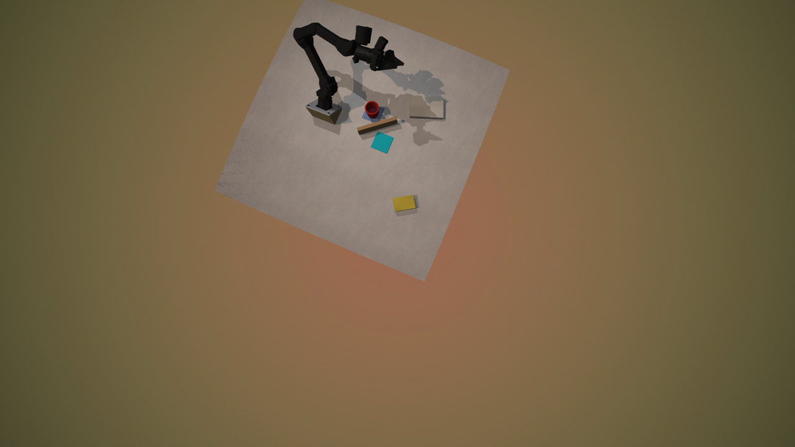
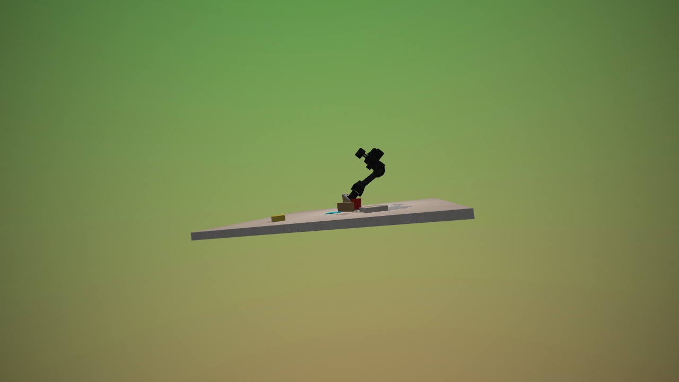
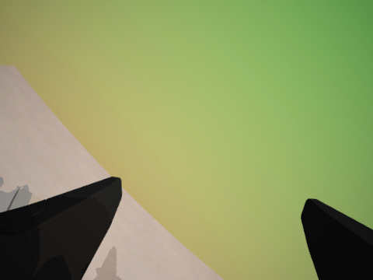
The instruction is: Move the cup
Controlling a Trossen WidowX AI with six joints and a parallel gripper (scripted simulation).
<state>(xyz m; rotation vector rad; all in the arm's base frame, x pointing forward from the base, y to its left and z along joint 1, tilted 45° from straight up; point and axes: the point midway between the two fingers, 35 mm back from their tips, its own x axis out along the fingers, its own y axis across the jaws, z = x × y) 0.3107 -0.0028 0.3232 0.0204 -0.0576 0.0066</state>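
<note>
The red cup is 29 cm below my gripper tip, 13 cm to the right of it and 10 cm behind it. Round my gripper tip: pale flat block 31 cm below, 15 cm ahead, 3 cm to the left; wooden bar 31 cm below, 19 cm to the right, 4 cm behind; light blue pad 33 cm below, 12 cm to the right, 10 cm behind.
</note>
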